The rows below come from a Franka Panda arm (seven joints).
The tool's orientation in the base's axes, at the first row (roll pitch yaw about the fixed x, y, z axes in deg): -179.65, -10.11, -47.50
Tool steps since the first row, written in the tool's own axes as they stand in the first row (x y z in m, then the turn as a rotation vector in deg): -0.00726, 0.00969, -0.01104, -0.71, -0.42, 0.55; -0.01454, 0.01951, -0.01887, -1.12, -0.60, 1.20; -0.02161, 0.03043, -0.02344, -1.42, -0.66, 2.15; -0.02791, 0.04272, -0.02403, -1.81, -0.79, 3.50; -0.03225, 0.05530, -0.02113, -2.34, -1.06, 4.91; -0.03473, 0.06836, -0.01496, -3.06, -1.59, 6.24; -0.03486, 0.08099, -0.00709, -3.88, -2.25, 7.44
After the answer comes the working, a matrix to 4 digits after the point.
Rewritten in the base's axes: -0.01332, 0.00010, 0.00954, -0.10, 0.73, -0.66; -0.02636, -0.00028, 0.01591, -0.16, 1.07, -1.37; -0.03967, -0.00196, 0.01910, -0.19, 1.21, -2.36; -0.05299, -0.00563, 0.01850, -0.19, 1.41, -3.76; -0.06478, -0.01135, 0.01481, -0.17, 1.80, -5.24; -0.07529, -0.01915, 0.00822, -0.10, 2.51, -6.67; -0.08371, -0.02859, 0.00037, -0.01, 3.41, -7.99
The tool's axes in the first row as the columns of a matrix, in the base's axes (rounded; the answer above uses it unrounded):
0.6651, -0.7365, 0.1231
-0.7258, -0.6764, -0.1253
0.1755, -0.0060, -0.9845

